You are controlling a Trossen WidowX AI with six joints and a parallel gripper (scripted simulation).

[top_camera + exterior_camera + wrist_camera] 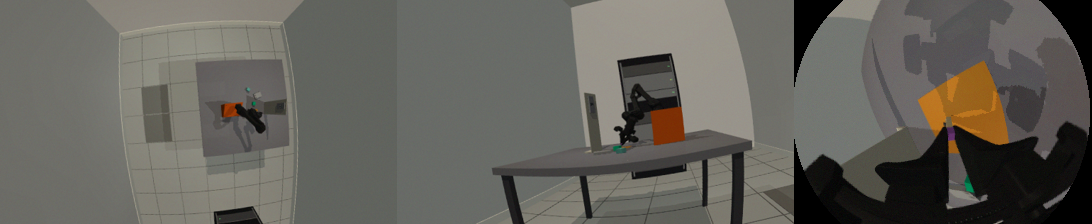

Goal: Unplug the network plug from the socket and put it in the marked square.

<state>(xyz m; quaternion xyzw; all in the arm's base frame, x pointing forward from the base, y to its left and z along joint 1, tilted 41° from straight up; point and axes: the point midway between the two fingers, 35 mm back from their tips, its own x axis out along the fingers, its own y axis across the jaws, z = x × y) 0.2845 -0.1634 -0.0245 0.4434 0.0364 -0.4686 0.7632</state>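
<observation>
My gripper tip is now 20 mm above the orange marked square. Also, from my gripper tip: green block (140 mm to the left, 10 mm below); network plug (right at my gripper tip); upright beige panel (170 mm ahead, 80 mm to the left, 160 mm above).
</observation>
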